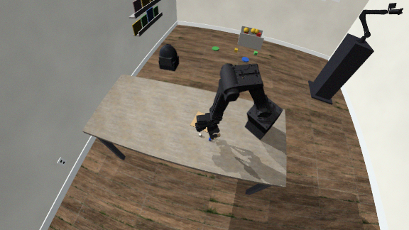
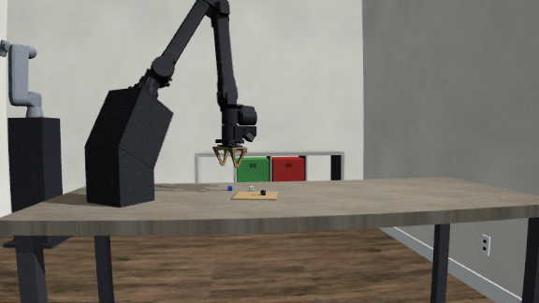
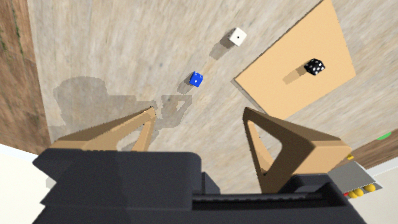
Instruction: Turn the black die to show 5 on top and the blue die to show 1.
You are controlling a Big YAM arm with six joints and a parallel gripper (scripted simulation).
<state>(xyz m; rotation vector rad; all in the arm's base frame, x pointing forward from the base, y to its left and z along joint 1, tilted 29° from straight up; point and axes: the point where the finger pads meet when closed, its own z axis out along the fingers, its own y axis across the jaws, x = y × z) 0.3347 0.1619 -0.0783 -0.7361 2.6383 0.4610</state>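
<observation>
Now: the blue die 10 mm to the left of my hand and 90 mm below it. Also, from my hand: black die 120 mm ahead, 120 mm to the right, 80 mm below; white die 80 mm ahead, 90 mm below; tan mat 90 mm ahead, 120 mm to the right, 90 mm below.
</observation>
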